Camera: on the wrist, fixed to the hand. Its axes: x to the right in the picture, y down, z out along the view.
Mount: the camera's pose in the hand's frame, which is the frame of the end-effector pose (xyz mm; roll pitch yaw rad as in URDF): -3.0 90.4 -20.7 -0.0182 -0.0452 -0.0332
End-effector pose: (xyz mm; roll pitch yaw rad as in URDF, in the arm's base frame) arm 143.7 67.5 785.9 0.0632 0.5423 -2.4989
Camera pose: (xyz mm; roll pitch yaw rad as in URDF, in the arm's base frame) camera 206.8 0.4 774.6 0.0239 0.4989 -2.5398
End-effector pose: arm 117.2 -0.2 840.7 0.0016 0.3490 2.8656
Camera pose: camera 102.0 -89.9 822.4 -0.0285 0.3037 2.8308
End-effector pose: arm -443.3 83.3 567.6 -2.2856 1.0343 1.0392
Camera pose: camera -403.4 3.5 542.2 -2.2100 1.0362 1.1491
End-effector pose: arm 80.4 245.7 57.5 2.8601 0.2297 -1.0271
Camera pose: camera 14.8 197.5 102.0 2.8462 0.2823 -1.0070
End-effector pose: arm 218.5 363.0 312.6 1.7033 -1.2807 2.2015
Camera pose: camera 264.3 285.8 336.1 1.8030 -1.2394 2.0770
